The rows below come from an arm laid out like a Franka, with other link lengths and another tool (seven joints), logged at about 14 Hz.
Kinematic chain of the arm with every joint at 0, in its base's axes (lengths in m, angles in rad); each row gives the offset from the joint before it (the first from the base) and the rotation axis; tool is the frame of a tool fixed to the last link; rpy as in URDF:
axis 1: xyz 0 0 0.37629 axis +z
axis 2: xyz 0 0 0 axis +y
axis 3: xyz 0 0 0.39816 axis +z
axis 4: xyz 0.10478 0 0 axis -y
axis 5: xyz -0.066 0 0.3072 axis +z
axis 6: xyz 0 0 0 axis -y
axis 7: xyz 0.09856 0 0 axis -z
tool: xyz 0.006 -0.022 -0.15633 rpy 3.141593 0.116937 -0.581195
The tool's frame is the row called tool.
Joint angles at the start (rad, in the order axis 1, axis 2, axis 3, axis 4, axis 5, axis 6, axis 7):
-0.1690, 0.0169, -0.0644, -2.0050, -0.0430, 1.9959, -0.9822
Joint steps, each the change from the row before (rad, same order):
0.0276, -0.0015, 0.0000, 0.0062, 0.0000, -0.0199, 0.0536
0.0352, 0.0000, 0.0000, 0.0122, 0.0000, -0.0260, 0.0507
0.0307, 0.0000, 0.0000, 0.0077, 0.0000, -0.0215, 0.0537
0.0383, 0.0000, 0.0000, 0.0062, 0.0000, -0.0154, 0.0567
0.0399, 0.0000, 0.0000, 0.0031, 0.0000, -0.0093, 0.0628
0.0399, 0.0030, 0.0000, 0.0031, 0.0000, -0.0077, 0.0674
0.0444, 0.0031, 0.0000, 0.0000, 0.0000, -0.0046, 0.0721
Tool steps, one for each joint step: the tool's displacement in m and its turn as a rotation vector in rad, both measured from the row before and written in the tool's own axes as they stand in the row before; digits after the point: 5 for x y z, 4 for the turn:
0.00311, -0.01305, -0.00203, 0.0062, -0.0107, 0.0258
0.00416, -0.01674, -0.00340, 0.0041, -0.0123, 0.0157
0.00240, -0.01478, -0.00173, 0.0042, -0.0126, 0.0231
0.00308, -0.01858, -0.00206, 0.0011, -0.0081, 0.0188
0.00245, -0.01945, -0.00142, 0.0003, -0.0050, 0.0233
0.00216, -0.01949, -0.00007, 0.0002, -0.0063, 0.0279
0.00091, -0.02194, 0.00098, -0.0009, -0.0060, 0.0281

